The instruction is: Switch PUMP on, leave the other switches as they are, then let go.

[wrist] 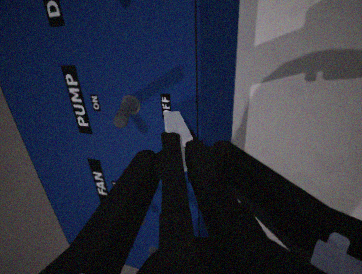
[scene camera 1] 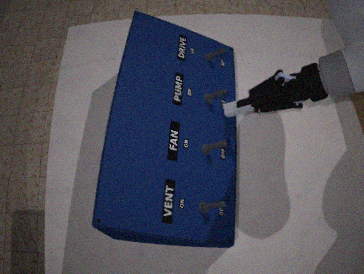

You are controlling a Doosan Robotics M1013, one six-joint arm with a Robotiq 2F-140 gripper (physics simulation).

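Places are measured from the arm's base along level axes (x ahead, y left, z up), in centimetres.
Pixels of known places: gripper, fingertip midpoint: [wrist: 172,124] [scene camera 1: 225,111].
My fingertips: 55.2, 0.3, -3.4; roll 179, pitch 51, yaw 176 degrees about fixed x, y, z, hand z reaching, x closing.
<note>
Ahead of a thing's pixels: the offset from my fingertips to its top centre, as dx, dy, dz. Level surfaces: height alone.
A blue switch box [scene camera 1: 132,125] [wrist: 37,75] carries a row of grey levers with ON and OFF labels. The PUMP lever @[+2.2, -1.9, +5.6] [scene camera 1: 215,97] [wrist: 128,109] stands beside the PUMP label @[+10.4, -2.7, +5.5] [scene camera 1: 178,90] [wrist: 76,100]; in the scene view its bar reaches toward the OFF side. The DRIVE lever @[+1.2, -13.9, +5.6] [scene camera 1: 216,56], FAN lever @[+3.3, +10.0, +5.6] [scene camera 1: 215,148] and VENT lever @[+4.4, +22.0, +5.6] [scene camera 1: 212,206] look alike in pose. My gripper [scene camera 1: 229,109] [wrist: 172,124] is shut and empty. Its pale fingertips are at the OFF side of the PUMP lever, with a gap between them in the wrist view, and partly cover the OFF label.
The box stands on a pale surface @[dz -7.4] [scene camera 1: 310,165] [wrist: 300,115], with brown tiled floor [scene camera 1: 25,100] beyond it. The FAN lever is down the row from my fingertips and the DRIVE lever is up the row. The arm comes in from the right in the scene view.
</note>
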